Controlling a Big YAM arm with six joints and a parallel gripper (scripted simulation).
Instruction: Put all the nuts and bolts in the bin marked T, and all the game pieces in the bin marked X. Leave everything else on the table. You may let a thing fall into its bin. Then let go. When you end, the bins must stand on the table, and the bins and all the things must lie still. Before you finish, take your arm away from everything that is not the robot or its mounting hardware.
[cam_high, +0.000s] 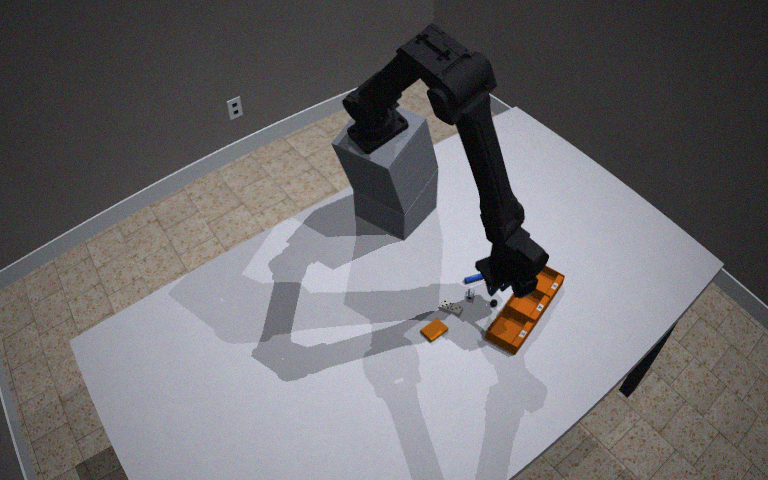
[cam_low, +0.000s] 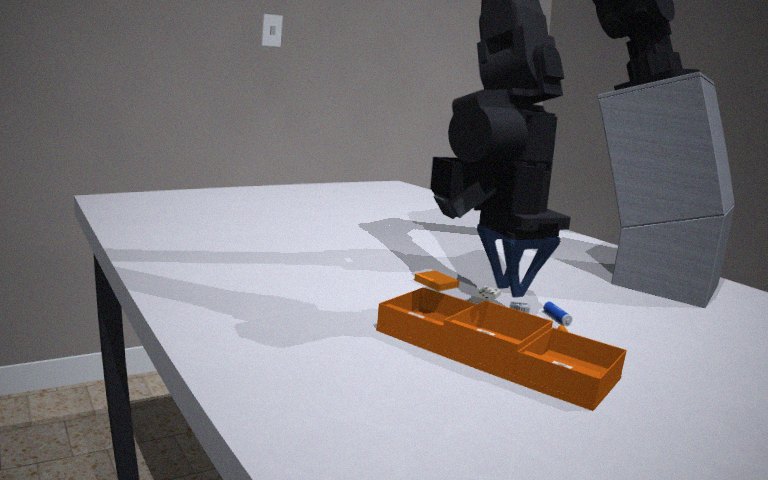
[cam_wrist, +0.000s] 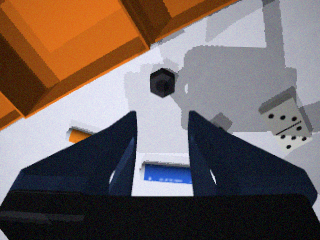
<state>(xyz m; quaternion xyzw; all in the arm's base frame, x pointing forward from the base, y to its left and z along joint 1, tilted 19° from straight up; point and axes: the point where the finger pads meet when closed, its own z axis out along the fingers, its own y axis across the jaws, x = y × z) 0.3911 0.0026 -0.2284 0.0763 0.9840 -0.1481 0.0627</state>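
Now: hand 50 mm above the black fastener. From my hand the other things lie so: small silver metal piece 50 mm behind, 30 mm to the right, 40 mm below; orange three-part bin row 60 mm ahead, 50 mm to the left, 30 mm below; small orange stick 40 mm behind, 60 mm to the left, 50 mm below.
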